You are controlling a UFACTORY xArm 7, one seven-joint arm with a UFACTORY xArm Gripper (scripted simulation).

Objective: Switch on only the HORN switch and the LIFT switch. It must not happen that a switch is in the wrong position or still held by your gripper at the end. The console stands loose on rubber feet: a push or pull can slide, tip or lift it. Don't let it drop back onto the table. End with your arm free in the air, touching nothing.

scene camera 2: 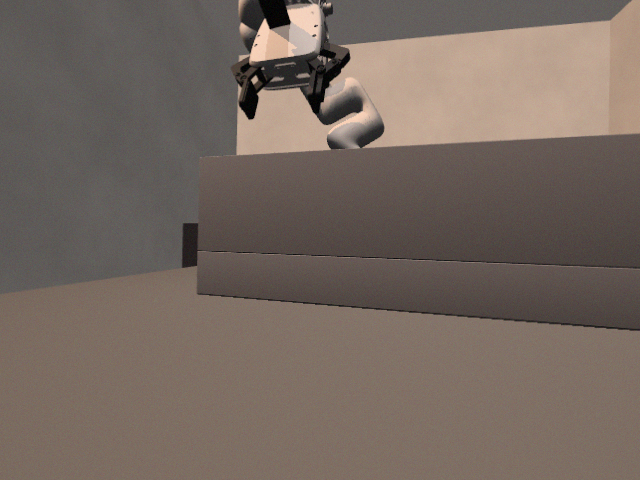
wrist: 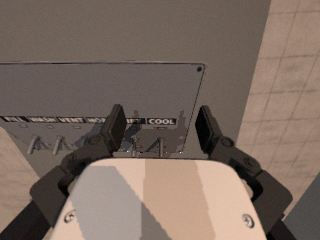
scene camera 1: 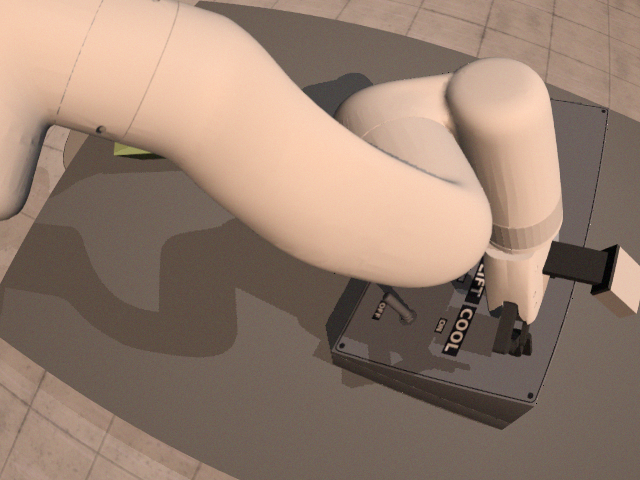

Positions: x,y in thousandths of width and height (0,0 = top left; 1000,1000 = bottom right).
Labels:
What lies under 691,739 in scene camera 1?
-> A dark grey console.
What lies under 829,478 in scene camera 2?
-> A dark grey console.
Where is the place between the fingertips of my gripper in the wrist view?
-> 502,477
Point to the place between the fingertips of my gripper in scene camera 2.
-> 435,226

